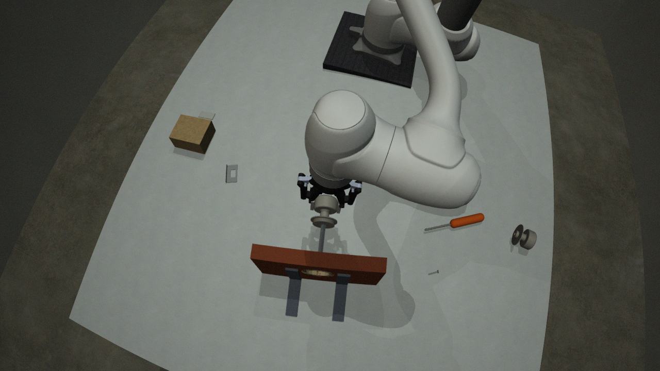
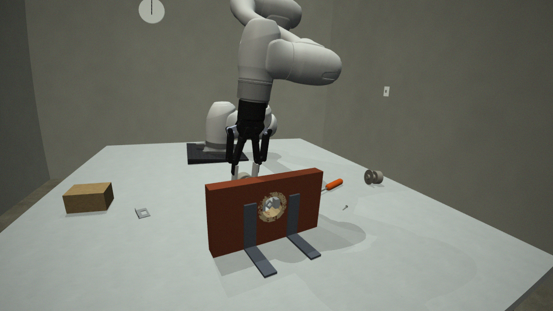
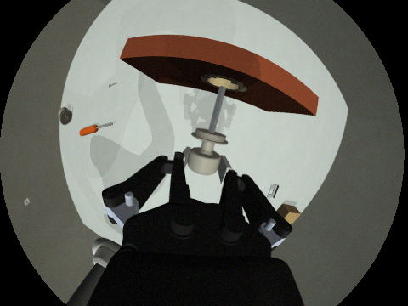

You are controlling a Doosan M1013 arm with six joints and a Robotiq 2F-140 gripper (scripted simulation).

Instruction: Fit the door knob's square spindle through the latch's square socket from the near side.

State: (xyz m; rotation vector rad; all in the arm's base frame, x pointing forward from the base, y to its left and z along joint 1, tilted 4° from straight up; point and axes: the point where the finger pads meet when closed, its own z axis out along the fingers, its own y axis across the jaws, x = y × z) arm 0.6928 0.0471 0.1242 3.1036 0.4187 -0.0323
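Right now my hand is 150 mm short of the square socket, 40 mm to the right of it and 30 mm above it. Also, from my hand: cardboard box 490 mm to the right, 90 mm below, 90 mm behind; red-brown wood panel 150 mm ahead, 40 mm to the left, 30 mm below; orange-handled screwdriver 340 mm to the left, 110 mm below, 110 mm behind.
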